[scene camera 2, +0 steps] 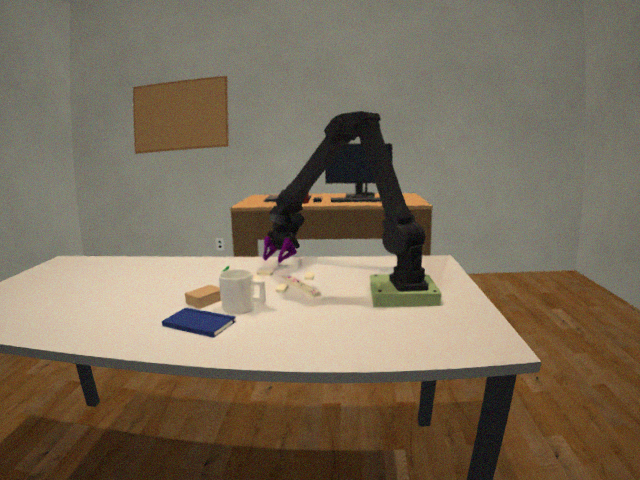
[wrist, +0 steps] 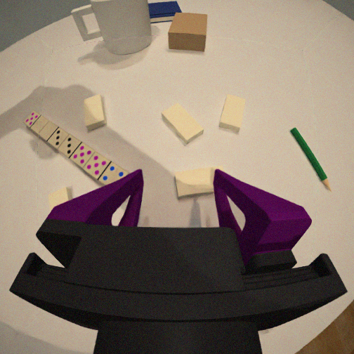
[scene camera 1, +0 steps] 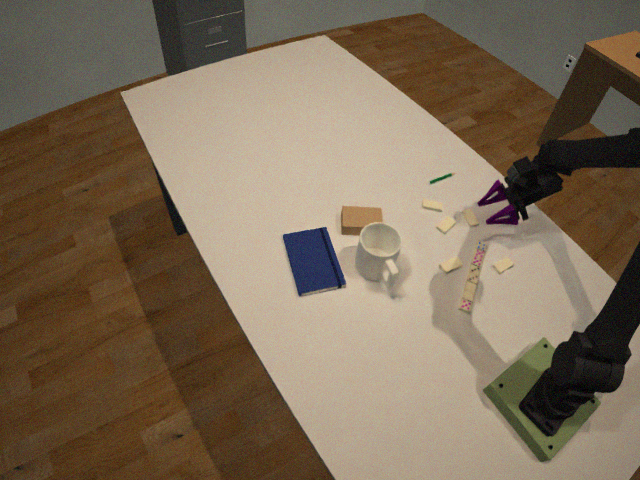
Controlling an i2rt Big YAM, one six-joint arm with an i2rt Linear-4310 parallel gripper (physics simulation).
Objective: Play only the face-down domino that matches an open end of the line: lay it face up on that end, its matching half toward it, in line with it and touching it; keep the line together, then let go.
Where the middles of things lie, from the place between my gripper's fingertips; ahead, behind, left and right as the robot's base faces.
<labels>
I see my gripper 240 mm to the right of the brown block (scene camera 1: pixel 353 219), 180 mm short of it and 30 mm above it. Also, from my hand: blue notebook (scene camera 1: pixel 315 267): 400 mm to the left, 170 mm ahead, 40 mm below; then white mug (scene camera 1: pixel 379 244): 300 mm to the left, 70 mm ahead, 10 mm above.
</labels>
